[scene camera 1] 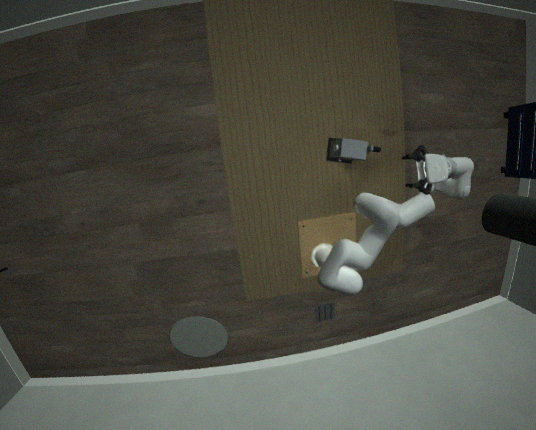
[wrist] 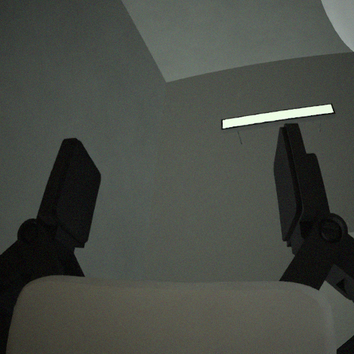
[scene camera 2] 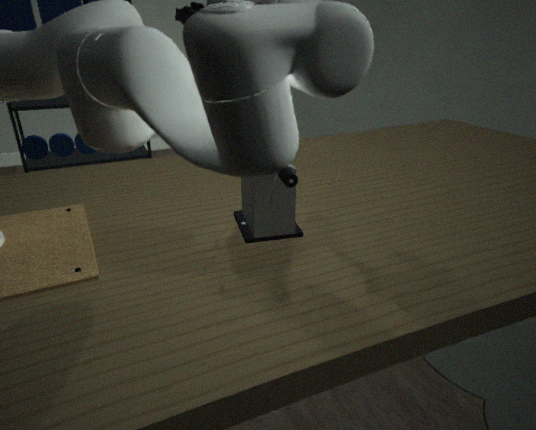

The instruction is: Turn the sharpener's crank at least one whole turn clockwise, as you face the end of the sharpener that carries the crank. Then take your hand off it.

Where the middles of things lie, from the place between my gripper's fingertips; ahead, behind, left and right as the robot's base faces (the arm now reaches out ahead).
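With respect to the sharpener (scene camera 2: pixel 258 222), my gripper is 80 mm short of it, 60 mm to the right of it and 280 mm above it.
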